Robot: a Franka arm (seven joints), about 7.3 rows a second.
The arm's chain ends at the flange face. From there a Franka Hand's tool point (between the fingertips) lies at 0.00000 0.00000 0.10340 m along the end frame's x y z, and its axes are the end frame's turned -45 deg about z.
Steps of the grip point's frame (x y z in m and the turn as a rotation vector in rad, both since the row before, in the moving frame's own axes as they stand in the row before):
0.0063 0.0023 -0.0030 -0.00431 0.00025 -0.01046
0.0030 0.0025 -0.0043 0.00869 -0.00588 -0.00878
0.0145 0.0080 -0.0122 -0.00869 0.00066 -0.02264
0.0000 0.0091 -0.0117 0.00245 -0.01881 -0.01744
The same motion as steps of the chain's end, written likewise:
0.0057 -0.0031 -0.0030 -0.00287 0.00322 -0.01046
0.0050 -0.0002 -0.0043 0.00199 -0.01030 -0.00878
0.0152 -0.0052 -0.0122 -0.00568 0.00661 -0.02264
0.0080 0.0052 -0.0117 -0.01157 -0.01503 -0.01744

